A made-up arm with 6 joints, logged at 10 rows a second.
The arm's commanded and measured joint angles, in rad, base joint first. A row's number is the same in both.
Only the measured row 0 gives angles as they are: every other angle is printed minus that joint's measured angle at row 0.
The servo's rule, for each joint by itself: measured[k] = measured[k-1] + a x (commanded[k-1-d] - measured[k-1]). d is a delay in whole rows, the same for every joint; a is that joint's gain. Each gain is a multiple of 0.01, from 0.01 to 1. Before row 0 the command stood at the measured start. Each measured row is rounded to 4 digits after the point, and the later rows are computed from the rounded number. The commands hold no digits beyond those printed.
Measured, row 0:
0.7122, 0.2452, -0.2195, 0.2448, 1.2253, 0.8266
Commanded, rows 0 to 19:
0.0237, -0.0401, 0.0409, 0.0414, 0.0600, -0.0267
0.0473, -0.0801, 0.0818, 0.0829, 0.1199, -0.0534
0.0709, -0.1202, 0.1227, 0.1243, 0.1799, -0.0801
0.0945, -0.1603, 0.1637, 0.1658, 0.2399, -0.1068
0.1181, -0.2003, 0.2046, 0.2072, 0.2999, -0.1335
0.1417, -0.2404, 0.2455, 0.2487, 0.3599, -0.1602
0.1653, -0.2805, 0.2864, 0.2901, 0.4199, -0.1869
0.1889, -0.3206, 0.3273, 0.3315, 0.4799, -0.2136
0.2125, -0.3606, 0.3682, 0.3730, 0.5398, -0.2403
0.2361, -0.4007, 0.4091, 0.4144, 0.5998, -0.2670
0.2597, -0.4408, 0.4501, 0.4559, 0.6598, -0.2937
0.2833, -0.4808, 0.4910, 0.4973, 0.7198, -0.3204
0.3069, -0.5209, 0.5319, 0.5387, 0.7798, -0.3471
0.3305, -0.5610, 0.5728, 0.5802, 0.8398, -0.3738
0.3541, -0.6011, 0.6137, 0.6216, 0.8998, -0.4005
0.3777, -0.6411, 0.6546, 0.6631, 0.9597, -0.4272
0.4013, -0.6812, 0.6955, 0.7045, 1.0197, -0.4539
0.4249, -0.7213, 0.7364, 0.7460, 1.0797, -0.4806
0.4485, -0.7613, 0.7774, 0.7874, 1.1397, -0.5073
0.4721, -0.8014, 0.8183, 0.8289, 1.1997, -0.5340
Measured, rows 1 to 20:
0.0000, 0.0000, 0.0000, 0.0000, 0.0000, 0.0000
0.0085, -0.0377, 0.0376, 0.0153, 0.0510, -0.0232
0.0225, -0.0776, 0.0783, 0.0403, 0.1096, -0.0495
0.0399, -0.1176, 0.1191, 0.0714, 0.1694, -0.0761
0.0596, -0.1577, 0.1601, 0.1063, 0.2293, -0.1028
0.0807, -0.1977, 0.2010, 0.1436, 0.2893, -0.1295
0.1027, -0.2378, 0.2419, 0.1825, 0.3493, -0.1562
0.1252, -0.2779, 0.2828, 0.2223, 0.4093, -0.1829
0.1481, -0.3180, 0.3237, 0.2627, 0.4693, -0.2096
0.1713, -0.3580, 0.3646, 0.3035, 0.5292, -0.2363
0.1946, -0.3981, 0.4055, 0.3445, 0.5892, -0.2630
0.2180, -0.4382, 0.4465, 0.3857, 0.6492, -0.2897
0.2415, -0.4782, 0.4874, 0.4270, 0.7092, -0.3164
0.2650, -0.5183, 0.5283, 0.4683, 0.7692, -0.3431
0.2886, -0.5584, 0.5692, 0.5097, 0.8292, -0.3698
0.3122, -0.5985, 0.6101, 0.5511, 0.8892, -0.3965
0.3358, -0.6385, 0.6510, 0.5925, 0.9491, -0.4232
0.3594, -0.6786, 0.6919, 0.6339, 1.0091, -0.4499
0.3830, -0.7187, 0.7328, 0.6754, 1.0691, -0.4766
0.4066, -0.7587, 0.7738, 0.7168, 1.1291, -0.5033
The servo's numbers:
d 1
a 0.36 0.94 0.92 0.37 0.85 0.87

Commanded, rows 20 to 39:
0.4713, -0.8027, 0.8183, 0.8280, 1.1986, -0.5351
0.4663, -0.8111, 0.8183, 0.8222, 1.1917, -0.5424
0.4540, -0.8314, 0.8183, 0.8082, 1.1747, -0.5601
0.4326, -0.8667, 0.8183, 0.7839, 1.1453, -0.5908
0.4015, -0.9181, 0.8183, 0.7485, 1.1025, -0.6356
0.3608, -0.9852, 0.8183, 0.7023, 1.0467, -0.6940
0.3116, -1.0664, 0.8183, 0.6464, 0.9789, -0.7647
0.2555, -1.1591, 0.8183, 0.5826, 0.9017, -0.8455
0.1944, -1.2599, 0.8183, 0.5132, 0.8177, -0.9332
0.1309, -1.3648, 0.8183, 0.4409, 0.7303, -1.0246
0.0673, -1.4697, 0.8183, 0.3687, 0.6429, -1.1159
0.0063, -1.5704, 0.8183, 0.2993, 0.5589, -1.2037
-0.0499, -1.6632, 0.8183, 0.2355, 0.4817, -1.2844
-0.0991, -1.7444, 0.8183, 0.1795, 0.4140, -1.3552
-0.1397, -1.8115, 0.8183, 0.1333, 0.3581, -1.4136
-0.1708, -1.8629, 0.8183, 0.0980, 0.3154, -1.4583
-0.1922, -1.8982, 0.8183, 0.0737, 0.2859, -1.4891
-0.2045, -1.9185, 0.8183, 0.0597, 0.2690, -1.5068
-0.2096, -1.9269, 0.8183, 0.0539, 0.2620, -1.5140
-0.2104, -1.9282, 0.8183, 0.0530, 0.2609, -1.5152
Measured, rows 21 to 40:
0.4302, -0.7988, 0.8147, 0.7583, 1.1891, -0.5300
0.4450, -0.8025, 0.8180, 0.7841, 1.1972, -0.5344
0.4527, -0.8106, 0.8183, 0.7982, 1.1925, -0.5414
0.4532, -0.8302, 0.8183, 0.8019, 1.1774, -0.5577
0.4458, -0.8645, 0.8183, 0.7952, 1.1501, -0.5865
0.4299, -0.9149, 0.8183, 0.7779, 1.1096, -0.6292
0.4050, -0.9810, 0.8183, 0.7499, 1.0561, -0.6856
0.3714, -1.0613, 0.8183, 0.7116, 0.9905, -0.7544
0.3297, -1.1532, 0.8183, 0.6639, 0.9150, -0.8337
0.2810, -1.2535, 0.8183, 0.6081, 0.8323, -0.9203
0.2270, -1.3581, 0.8183, 0.5462, 0.7456, -1.0110
0.1695, -1.4630, 0.8183, 0.4805, 0.6583, -1.1023
0.1107, -1.5640, 0.8183, 0.4135, 0.5738, -1.1905
0.0529, -1.6572, 0.8183, 0.3476, 0.4955, -1.2722
-0.0018, -1.7392, 0.8183, 0.2854, 0.4262, -1.3444
-0.0514, -1.8072, 0.8183, 0.2291, 0.3683, -1.4046
-0.0944, -1.8596, 0.8183, 0.1806, 0.3233, -1.4513
-0.1296, -1.8959, 0.8183, 0.1410, 0.2915, -1.4842
-0.1566, -1.9171, 0.8183, 0.1109, 0.2724, -1.5039
-0.1757, -1.9263, 0.8183, 0.0898, 0.2636, -1.5127

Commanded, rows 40 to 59:
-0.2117, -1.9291, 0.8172, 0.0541, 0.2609, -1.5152
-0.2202, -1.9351, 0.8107, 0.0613, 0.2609, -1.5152
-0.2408, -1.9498, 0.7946, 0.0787, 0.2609, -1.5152
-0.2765, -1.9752, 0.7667, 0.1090, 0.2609, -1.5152
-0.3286, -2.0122, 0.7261, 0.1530, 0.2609, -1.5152
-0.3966, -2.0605, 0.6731, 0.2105, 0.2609, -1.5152
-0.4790, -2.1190, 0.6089, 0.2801, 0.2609, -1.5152
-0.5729, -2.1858, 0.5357, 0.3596, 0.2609, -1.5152
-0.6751, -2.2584, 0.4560, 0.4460, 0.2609, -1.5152
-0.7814, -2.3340, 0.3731, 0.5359, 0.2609, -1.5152
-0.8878, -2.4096, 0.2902, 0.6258, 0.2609, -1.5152
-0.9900, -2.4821, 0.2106, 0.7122, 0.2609, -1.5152
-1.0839, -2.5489, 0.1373, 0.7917, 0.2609, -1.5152
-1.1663, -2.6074, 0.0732, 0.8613, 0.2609, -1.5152
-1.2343, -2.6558, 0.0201, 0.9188, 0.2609, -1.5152
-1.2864, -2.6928, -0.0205, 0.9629, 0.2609, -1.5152
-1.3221, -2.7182, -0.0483, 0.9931, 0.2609, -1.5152
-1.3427, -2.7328, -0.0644, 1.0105, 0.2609, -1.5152
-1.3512, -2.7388, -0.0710, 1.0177, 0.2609, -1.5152
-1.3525, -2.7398, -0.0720, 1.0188, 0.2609, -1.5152
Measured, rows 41 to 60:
-0.1882, -1.9281, 0.8183, 0.0762, 0.2613, -1.5149
-0.1967, -1.9290, 0.8173, 0.0680, 0.2610, -1.5152
-0.2052, -1.9347, 0.8112, 0.0655, 0.2609, -1.5152
-0.2180, -1.9489, 0.7959, 0.0704, 0.2609, -1.5152
-0.2391, -1.9736, 0.7690, 0.0847, 0.2609, -1.5152
-0.2713, -2.0099, 0.7295, 0.1100, 0.2609, -1.5152
-0.3164, -2.0575, 0.6776, 0.1472, 0.2609, -1.5152
-0.3749, -2.1153, 0.6144, 0.1964, 0.2609, -1.5152
-0.4462, -2.1816, 0.5420, 0.2568, 0.2609, -1.5152
-0.5286, -2.2538, 0.4629, 0.3268, 0.2609, -1.5152
-0.6196, -2.3292, 0.3803, 0.4042, 0.2609, -1.5152
-0.7162, -2.4048, 0.2974, 0.4862, 0.2609, -1.5152
-0.8148, -2.4775, 0.2175, 0.5698, 0.2609, -1.5152
-0.9117, -2.5446, 0.1437, 0.6519, 0.2609, -1.5152
-1.0034, -2.6036, 0.0788, 0.7294, 0.2609, -1.5152
-1.0865, -2.6527, 0.0248, 0.7995, 0.2609, -1.5152
-1.1585, -2.6904, -0.0169, 0.8600, 0.2609, -1.5152
-1.2174, -2.7165, -0.0458, 0.9092, 0.2609, -1.5152
-1.2625, -2.7318, -0.0629, 0.9467, 0.2609, -1.5152
-1.2944, -2.7384, -0.0704, 0.9730, 0.2609, -1.5152

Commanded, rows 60 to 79:
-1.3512, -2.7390, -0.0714, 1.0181, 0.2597, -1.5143
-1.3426, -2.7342, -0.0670, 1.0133, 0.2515, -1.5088
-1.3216, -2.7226, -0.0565, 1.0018, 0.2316, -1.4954
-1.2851, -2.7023, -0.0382, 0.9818, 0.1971, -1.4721
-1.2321, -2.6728, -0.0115, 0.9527, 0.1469, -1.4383
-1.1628, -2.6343, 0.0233, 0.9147, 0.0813, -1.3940
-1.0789, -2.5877, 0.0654, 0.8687, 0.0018, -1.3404
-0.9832, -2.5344, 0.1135, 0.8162, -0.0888, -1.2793
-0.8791, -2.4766, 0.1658, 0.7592, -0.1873, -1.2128
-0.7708, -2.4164, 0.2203, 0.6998, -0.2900, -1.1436
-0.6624, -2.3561, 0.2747, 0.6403, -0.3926, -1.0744
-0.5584, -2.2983, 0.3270, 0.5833, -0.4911, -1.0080
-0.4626, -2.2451, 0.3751, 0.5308, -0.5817, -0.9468
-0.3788, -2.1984, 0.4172, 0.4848, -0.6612, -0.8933
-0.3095, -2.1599, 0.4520, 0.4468, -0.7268, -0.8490
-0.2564, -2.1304, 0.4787, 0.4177, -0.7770, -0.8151
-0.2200, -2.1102, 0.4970, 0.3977, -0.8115, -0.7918
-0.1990, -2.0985, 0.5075, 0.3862, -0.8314, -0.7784
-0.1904, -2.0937, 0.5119, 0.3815, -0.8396, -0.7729
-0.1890, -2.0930, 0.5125, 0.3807, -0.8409, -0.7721
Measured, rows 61 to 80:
-1.3153, -2.7397, -0.0719, 0.9899, 0.2609, -1.5152
-1.3282, -2.7390, -0.0714, 1.0003, 0.2599, -1.5144
-1.3334, -2.7345, -0.0674, 1.0051, 0.2528, -1.5095
-1.3292, -2.7233, -0.0574, 1.0039, 0.2348, -1.4972
-1.3133, -2.7036, -0.0397, 0.9957, 0.2028, -1.4754
-1.2841, -2.6746, -0.0138, 0.9798, 0.1553, -1.4431
-1.2404, -2.6367, 0.0203, 0.9557, 0.0924, -1.4004
-1.1823, -2.5906, 0.0618, 0.9235, 0.0154, -1.3482
-1.1106, -2.5378, 0.1094, 0.8838, -0.0732, -1.2883
-1.0273, -2.4803, 0.1613, 0.8377, -0.1702, -1.2226
-0.9350, -2.4202, 0.2156, 0.7867, -0.2720, -1.1539
-0.8369, -2.3599, 0.2700, 0.7325, -0.3745, -1.0847
-0.7366, -2.3020, 0.3224, 0.6773, -0.4736, -1.0180
-0.6380, -2.2485, 0.3709, 0.6231, -0.5655, -0.9561
-0.5447, -2.2014, 0.4135, 0.5719, -0.6468, -0.9015
-0.4600, -2.1624, 0.4489, 0.5256, -0.7148, -0.8558
-0.3867, -2.1323, 0.4763, 0.4857, -0.7677, -0.8204
-0.3267, -2.1115, 0.4953, 0.4531, -0.8049, -0.7955
-0.2807, -2.0993, 0.5065, 0.4283, -0.8274, -0.7806
-0.2482, -2.0940, 0.5115, 0.4110, -0.8378, -0.7739

